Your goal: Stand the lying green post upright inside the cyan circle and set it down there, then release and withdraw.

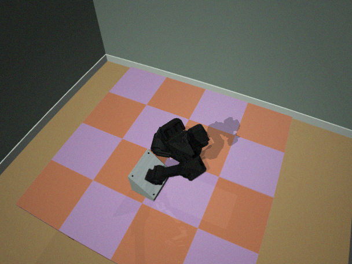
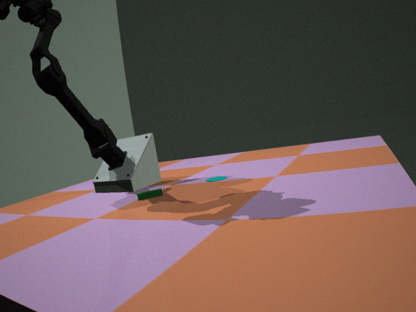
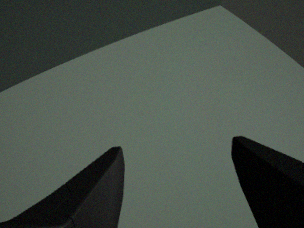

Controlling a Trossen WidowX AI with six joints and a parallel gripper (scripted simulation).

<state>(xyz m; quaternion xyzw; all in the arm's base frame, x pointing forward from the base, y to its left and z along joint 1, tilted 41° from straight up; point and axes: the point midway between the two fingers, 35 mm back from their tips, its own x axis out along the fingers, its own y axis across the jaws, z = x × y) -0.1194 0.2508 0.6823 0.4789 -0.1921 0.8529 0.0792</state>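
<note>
Right now my gripper tip is 440 mm short of the green post, 110 mm to the right of it and 760 mm above it. Round my gripper tip: cyan circle (570 mm ahead, 280 mm to the left, 770 mm below).
</note>
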